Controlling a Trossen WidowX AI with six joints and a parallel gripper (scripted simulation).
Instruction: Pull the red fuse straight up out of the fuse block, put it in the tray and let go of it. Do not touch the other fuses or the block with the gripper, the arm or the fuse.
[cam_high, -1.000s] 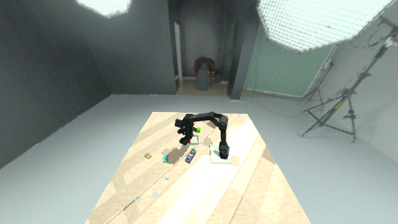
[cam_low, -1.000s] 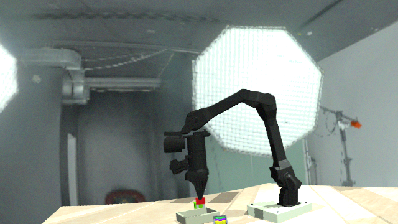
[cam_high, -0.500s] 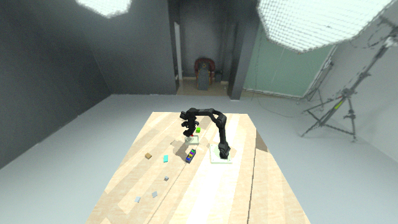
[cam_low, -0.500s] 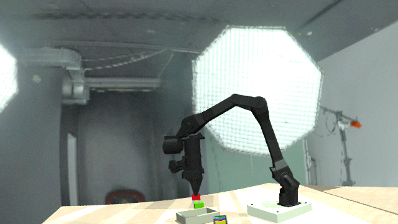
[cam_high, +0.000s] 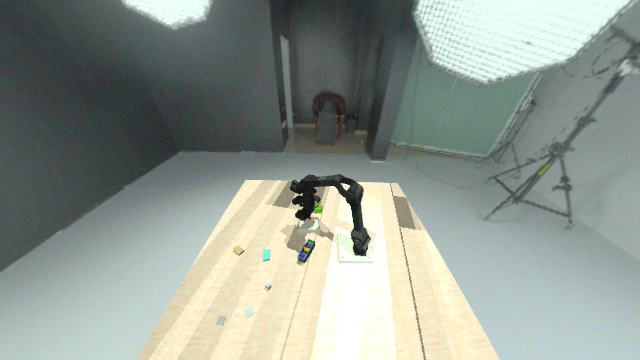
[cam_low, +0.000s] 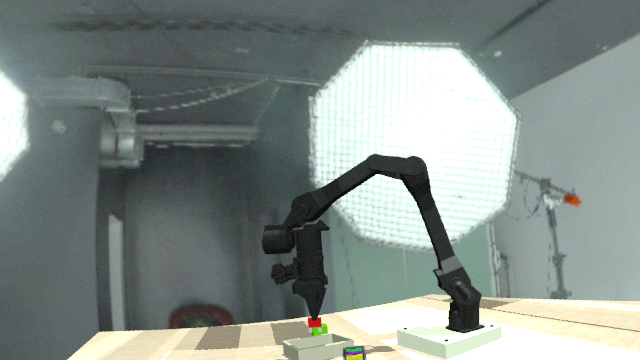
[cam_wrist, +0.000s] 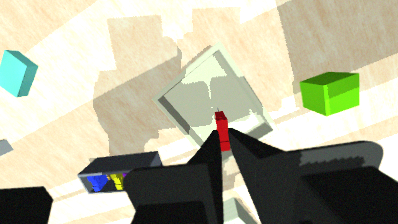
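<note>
My gripper tip is 80 mm above the pale tray.
</note>
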